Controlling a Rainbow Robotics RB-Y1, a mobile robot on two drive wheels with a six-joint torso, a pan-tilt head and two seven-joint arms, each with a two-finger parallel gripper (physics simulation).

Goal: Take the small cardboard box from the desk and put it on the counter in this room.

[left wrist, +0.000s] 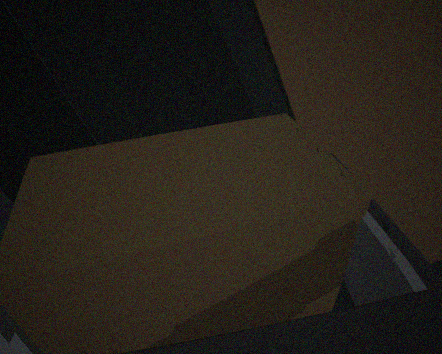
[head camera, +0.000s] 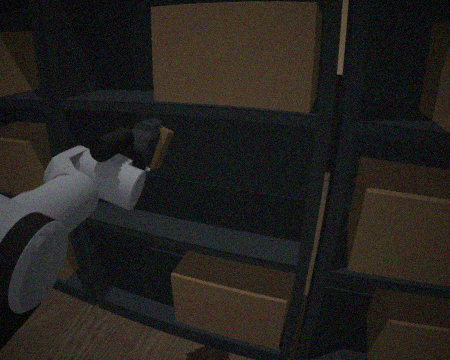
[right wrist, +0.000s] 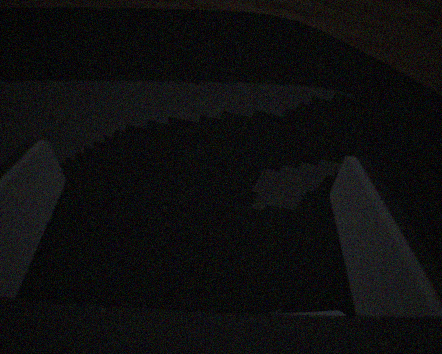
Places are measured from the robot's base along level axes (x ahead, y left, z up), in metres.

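Pixels of known places: left gripper, between the fingertips: [left wrist: 185, 195] [head camera: 151, 142]; right gripper, between the fingertips: [right wrist: 197, 168].
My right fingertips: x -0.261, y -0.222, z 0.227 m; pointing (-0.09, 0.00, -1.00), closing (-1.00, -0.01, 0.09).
Observation:
Ahead of a thing's pixels: the offset from my right fingertips to its top centre. Level surfaces: height alone.
The small cardboard box @[0.846 m ahead, 0.432 m left, 0.765 m up] [head camera: 161, 148] [left wrist: 150, 210] is held in my left gripper [head camera: 152, 145] [left wrist: 185, 195], raised in front of the shelving. In the head camera a narrow tan side of the box shows at the end of my left arm; in the left wrist view its broad face fills much of the picture, with a finger at the right and part of one at the lower left. My right gripper [right wrist: 197, 168] is open, its two fingers wide apart with darkness between them. The desk and the counter cannot be made out in these views.
Dark shelving [head camera: 210, 239] stands ahead. A large cardboard box @[1.166 m ahead, 0.244 m left, 1.034 m up] [head camera: 235, 55] [left wrist: 360, 75] sits on its upper shelf, another box @[1.164 m ahead, 0.236 m left, 0.120 m up] [head camera: 230, 310] stands low down, and more boxes [head camera: 405, 237] stand at the right and left. Wooden floor @[0.226 m down] [head camera: 95, 327] shows at the lower left.

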